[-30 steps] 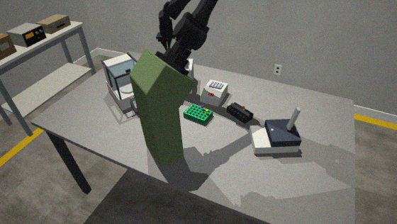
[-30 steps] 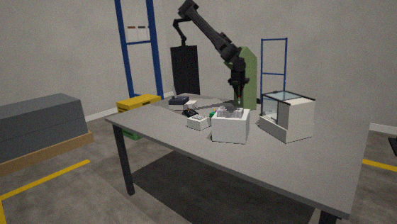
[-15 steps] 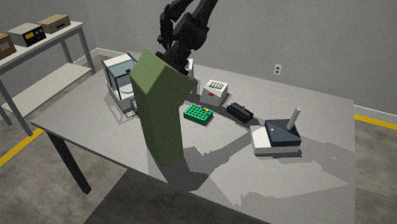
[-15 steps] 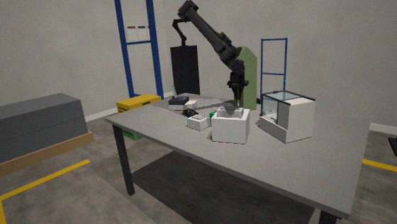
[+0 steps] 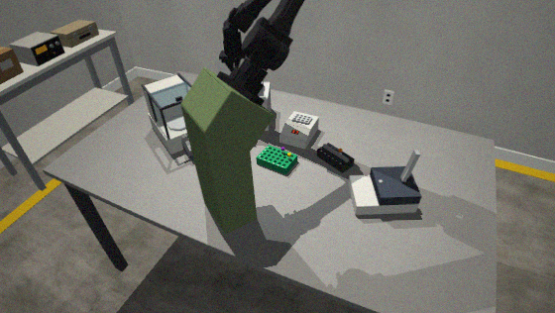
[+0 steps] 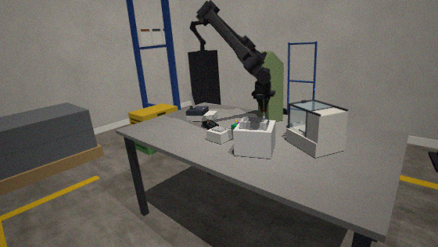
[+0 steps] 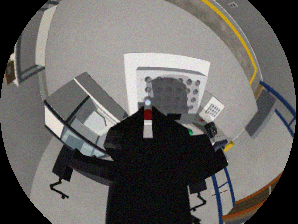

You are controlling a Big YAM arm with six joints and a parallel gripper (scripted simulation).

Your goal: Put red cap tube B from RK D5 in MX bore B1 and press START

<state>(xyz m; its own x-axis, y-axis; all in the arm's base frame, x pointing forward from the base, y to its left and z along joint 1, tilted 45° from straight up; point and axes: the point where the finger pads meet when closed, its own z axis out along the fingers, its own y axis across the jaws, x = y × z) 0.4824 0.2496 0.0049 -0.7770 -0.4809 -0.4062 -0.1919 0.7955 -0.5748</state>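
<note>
Now: the tube B 2 cm below my hand. From my hand the other things lie so: green start key 16 cm behind, 14 cm below, 8 cm to the right; then dry block DB 29 cm to the right, 18 cm below, 7 cm behind; then grey shaking block 6 cm below, 4 cm to the right, 2 cm ahead.
</note>
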